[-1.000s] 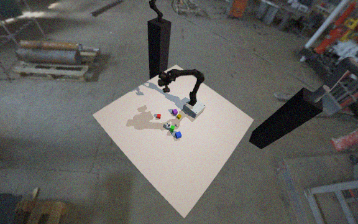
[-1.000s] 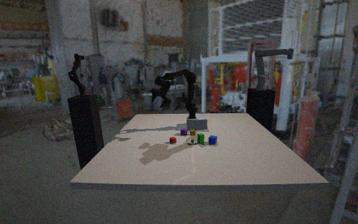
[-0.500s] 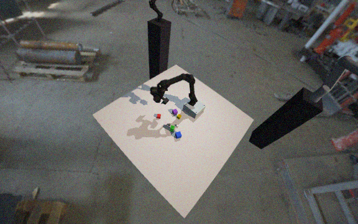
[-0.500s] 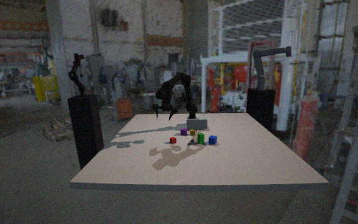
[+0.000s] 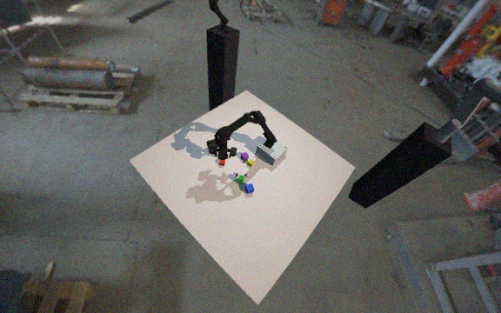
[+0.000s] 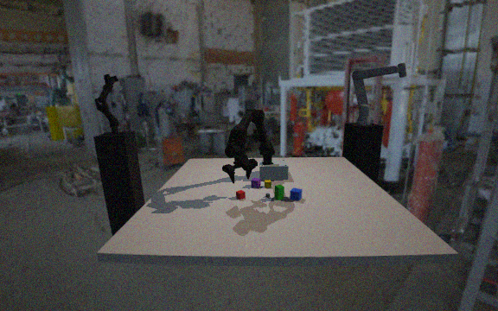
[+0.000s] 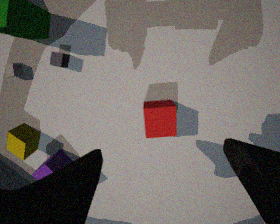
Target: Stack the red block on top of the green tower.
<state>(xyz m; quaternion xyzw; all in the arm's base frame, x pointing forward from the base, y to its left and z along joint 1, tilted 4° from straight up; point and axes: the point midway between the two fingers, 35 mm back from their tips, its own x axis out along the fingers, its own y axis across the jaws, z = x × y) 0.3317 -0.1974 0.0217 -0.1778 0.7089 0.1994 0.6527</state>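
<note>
Now: the red block 8 cm below my gripper tip. Also, from my gripper tip: small grey piece: 1 cm ahead, 14 cm to the left, 9 cm below; purple block: 15 cm behind, 10 cm to the left, 7 cm below; yellow block: 13 cm behind, 17 cm to the left, 8 cm below.
</note>
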